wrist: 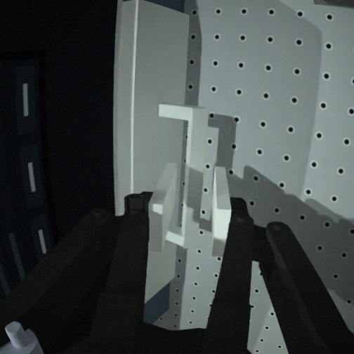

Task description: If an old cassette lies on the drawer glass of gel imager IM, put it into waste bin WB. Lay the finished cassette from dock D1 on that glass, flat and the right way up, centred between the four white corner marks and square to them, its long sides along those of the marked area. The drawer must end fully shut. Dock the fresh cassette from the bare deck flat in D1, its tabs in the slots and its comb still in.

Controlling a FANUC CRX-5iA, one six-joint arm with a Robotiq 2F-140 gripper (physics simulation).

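Observation:
The pale drawer front [160,65] of the gel imager stands upright left of centre in the wrist view. Its white bracket handle [198,137] projects to the right, over the perforated deck. My gripper [194,183] is partly open, with one pale pad on each side of the lower part of the handle bar. Gaps show between the bar and both pads, so nothing is clamped. The drawer glass, the cassettes, dock D1 and bin WB do not show. I cannot tell whether the drawer is fully shut.
The imager's dark face with a dim bar display [32,176] is on the left. Dark blue body panels [159,303] show beyond the drawer front's ends. The perforated deck [280,115] spreads to the right, with gripper shadows. A pale knob [15,332] shows at bottom left.

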